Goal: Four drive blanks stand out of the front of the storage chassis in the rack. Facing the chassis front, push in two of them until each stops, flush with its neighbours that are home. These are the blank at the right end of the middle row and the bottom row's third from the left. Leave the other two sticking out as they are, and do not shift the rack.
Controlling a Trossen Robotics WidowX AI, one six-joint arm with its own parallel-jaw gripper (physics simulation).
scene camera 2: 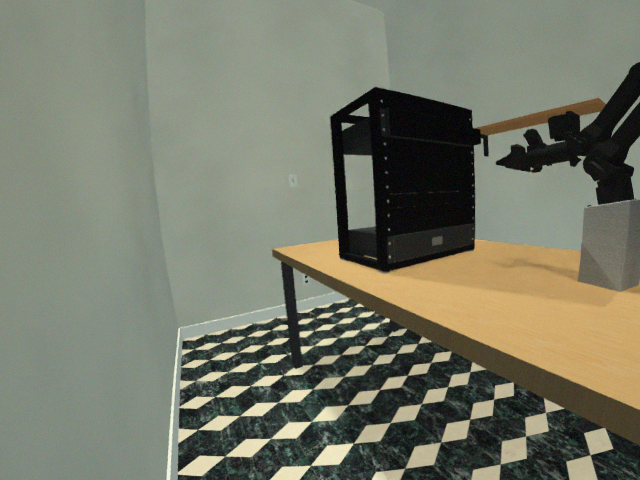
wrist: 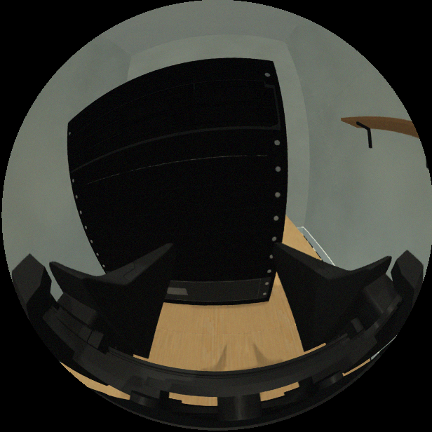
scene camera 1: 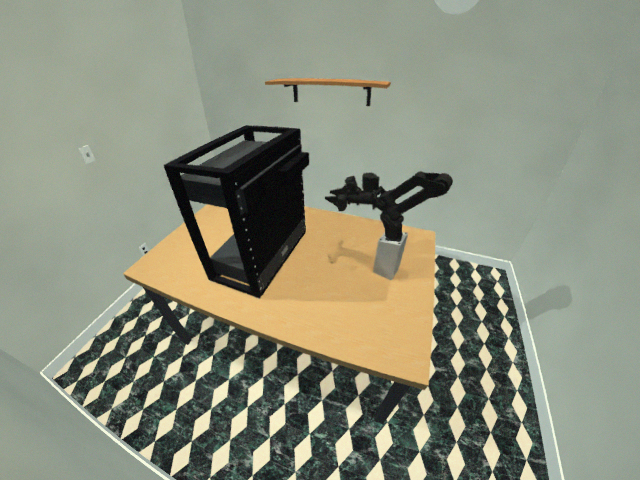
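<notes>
The black rack stands upright on the table. The dark chassis fills its upper part. A dark block juts from the chassis front at its far end in scene camera 1 and shows past the rack's right edge in scene camera 2. The fronts are too dark to tell single blanks, their rows or how far each stands out. My gripper is open and empty, held in the air before the rack front, apart from it and a little below the chassis in scene camera 2.
A grey unit with a pale label sits at the rack's bottom. The wooden table bears the rack and the arm's grey pedestal. A wooden shelf hangs on the wall.
</notes>
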